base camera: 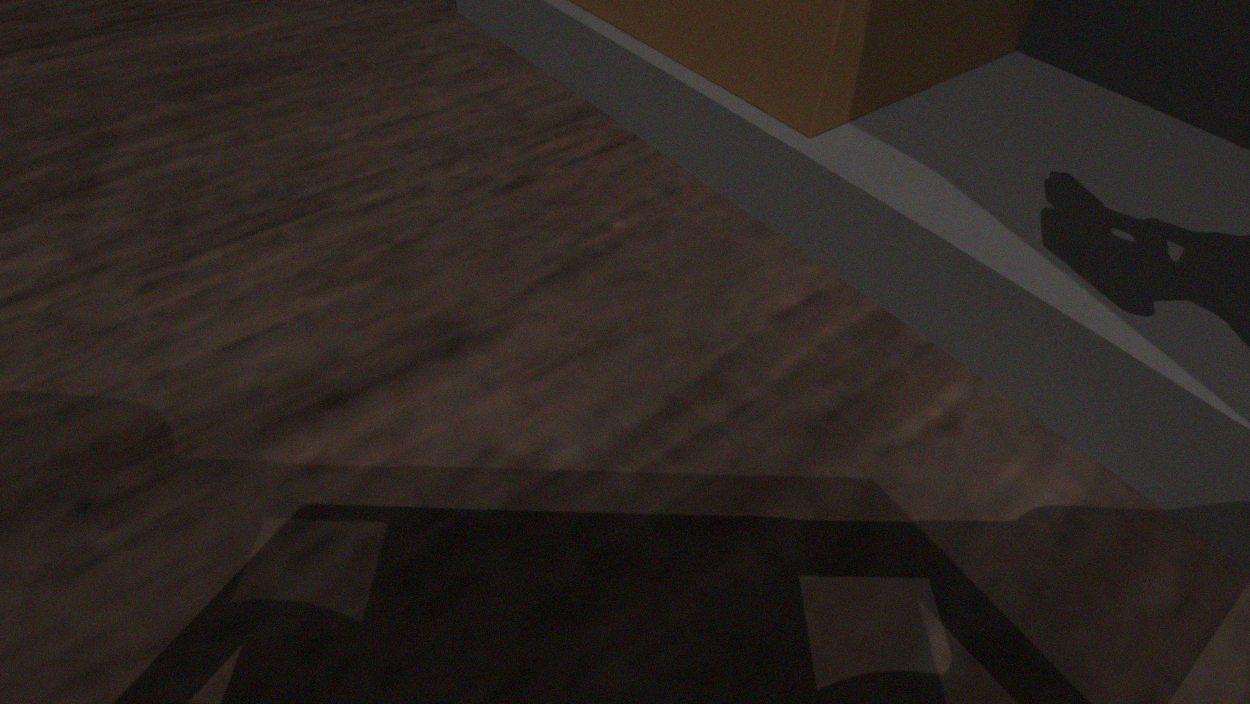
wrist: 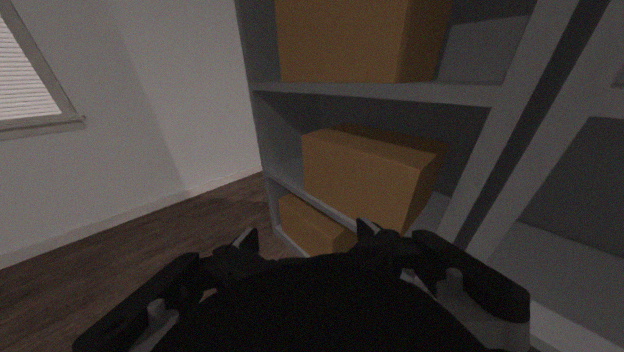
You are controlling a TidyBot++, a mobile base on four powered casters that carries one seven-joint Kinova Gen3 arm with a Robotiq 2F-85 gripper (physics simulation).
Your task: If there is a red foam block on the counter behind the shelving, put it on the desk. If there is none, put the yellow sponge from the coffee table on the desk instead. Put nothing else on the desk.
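Places are measured from the arm's base along level axes (x ahead, y left, z up), in millimetres.
Where they show: gripper, fingertip midpoint: (wrist: 307,233).
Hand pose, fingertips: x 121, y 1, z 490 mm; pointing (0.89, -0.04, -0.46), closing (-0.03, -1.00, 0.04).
Observation:
After its pixels a point has its place.
My gripper (wrist: 307,233) @[x 121, y 1, z 490 mm] is open, its two fingertips wide apart at the bottom of the wrist view, with no object between them. The grey shelving (wrist: 372,92) @[x 465, y -186, z 574 mm] (base camera: 743,183) @[x 583, y -93, z -373 mm] stands ahead and to the right in the wrist view, and its low edge runs diagonally across the upper right of the base camera view. The red foam block, the yellow sponge, the counter, the coffee table and the desk do not show in either view.
Cardboard boxes (wrist: 360,175) (base camera: 734,52) stand on the shelves. A white wall (wrist: 150,100) @[x 1534, y 1072, z 487 mm] with a window (wrist: 30,75) @[x 1236, y 1442, z 666 mm] is at the left, beyond the brown wooden floor (wrist: 150,230) @[x 1099, y 1172, z -396 mm] (base camera: 393,262) @[x 496, y 178, z -396 mm]. Shadows of the arm and base fall on the floor and shelf.

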